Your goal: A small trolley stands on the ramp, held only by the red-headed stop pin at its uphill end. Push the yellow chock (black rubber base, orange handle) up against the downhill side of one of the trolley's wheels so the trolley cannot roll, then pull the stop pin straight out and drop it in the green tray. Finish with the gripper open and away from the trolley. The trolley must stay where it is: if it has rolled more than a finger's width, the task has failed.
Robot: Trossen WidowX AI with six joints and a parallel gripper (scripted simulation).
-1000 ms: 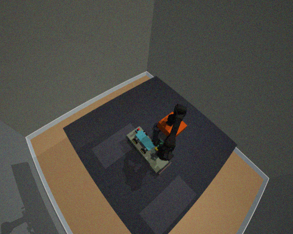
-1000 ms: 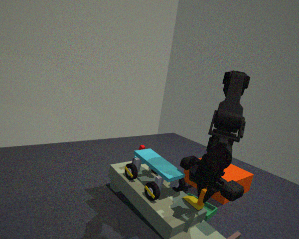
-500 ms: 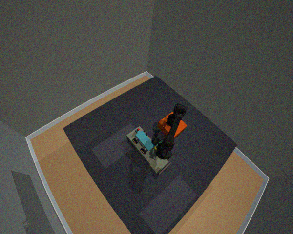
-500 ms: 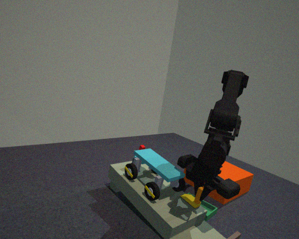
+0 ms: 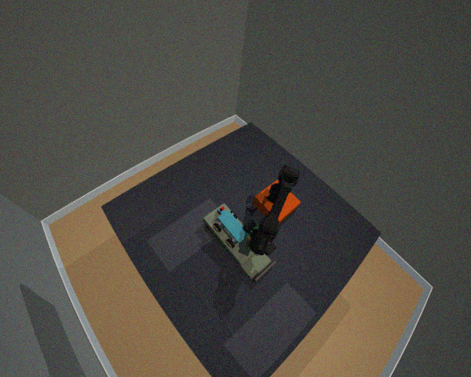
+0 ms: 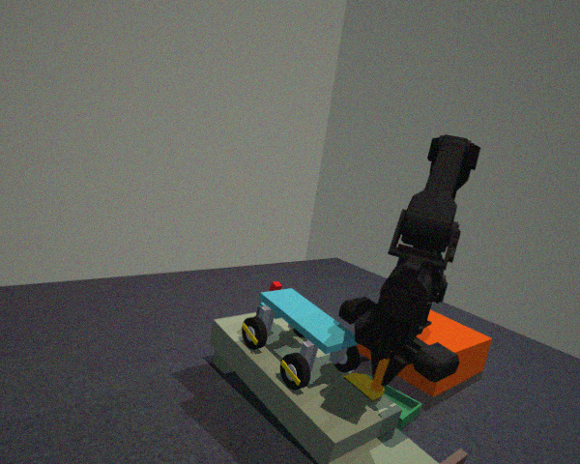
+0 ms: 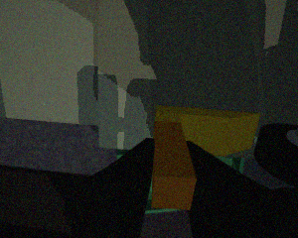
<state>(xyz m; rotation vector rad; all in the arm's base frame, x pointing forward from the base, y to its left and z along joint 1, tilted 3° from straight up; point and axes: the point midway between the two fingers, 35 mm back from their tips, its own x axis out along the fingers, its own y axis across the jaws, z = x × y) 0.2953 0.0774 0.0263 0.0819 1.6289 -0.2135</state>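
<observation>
My gripper tip is now 10 mm past the red-headed stop pin, 250 mm to the left of it and 40 mm below it. Round my gripper tip: trolley 30 mm ahead, 140 mm to the right, 30 mm above; then yellow chock 20 mm to the right; then green tray 80 mm behind, 20 mm to the right, 100 mm below.
</observation>
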